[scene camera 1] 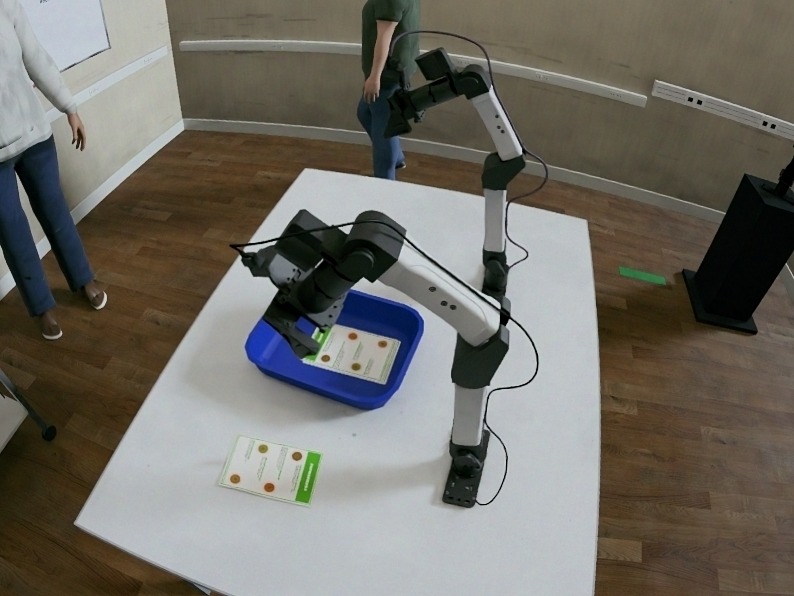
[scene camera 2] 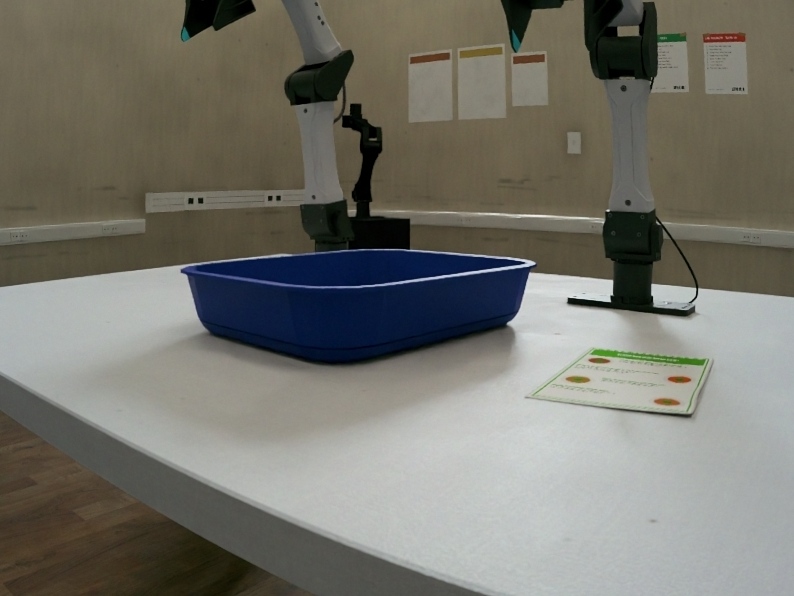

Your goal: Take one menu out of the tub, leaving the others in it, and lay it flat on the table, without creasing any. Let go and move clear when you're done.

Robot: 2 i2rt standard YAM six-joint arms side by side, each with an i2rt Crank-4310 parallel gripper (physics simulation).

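A white menu with a green band lies on the table, printed side up, apart from the tub, and looks uncreased. The blue tub holds white and green menu material; how many menus lie there cannot be told, and the tub's inside floor is hidden in scene camera 2. My left gripper looks open and empty, above the tub; one of its fingertips shows at the top of scene camera 2. My right gripper is open and empty, high up beyond the tub in scene camera 1.
The white table carries both arm bases, at the right in scene camera 1. Two people stand beyond the table's far and left sides. A black pedestal stands on the floor at the right.
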